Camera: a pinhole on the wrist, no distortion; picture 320 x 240 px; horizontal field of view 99.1 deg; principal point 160.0 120.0 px. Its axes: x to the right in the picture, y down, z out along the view. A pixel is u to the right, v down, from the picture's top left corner.
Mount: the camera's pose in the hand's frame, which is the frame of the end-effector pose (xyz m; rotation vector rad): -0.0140 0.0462 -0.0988 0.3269 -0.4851 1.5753
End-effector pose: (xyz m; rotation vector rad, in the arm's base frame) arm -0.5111 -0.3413 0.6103 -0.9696 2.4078 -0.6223
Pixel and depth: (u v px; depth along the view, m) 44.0 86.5 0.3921
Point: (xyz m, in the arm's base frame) -0.2829 -0.6954 0.7686
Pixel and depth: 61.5 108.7 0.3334
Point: -0.3013 -0.5718 0.7351
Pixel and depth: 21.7 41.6 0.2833
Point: -0.4148 -0.6713 0.7478
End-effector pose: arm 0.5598 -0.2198 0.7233 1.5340 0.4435 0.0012
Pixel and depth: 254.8 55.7 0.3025
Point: 0.7415 -0.4612 0.7705
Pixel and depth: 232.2 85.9 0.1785
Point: 0.6089 -0.3176 0.7574
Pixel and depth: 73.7 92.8 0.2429
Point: 0.5370 -0.2640 0.5172
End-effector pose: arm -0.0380 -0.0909 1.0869 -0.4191 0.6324 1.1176
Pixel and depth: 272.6 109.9 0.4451
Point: -0.0654 0.2204 1.4695
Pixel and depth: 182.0 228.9 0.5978
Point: 0.0676 -0.2857 1.7581
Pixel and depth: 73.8 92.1 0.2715
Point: 0.2031 -0.1270 1.1111
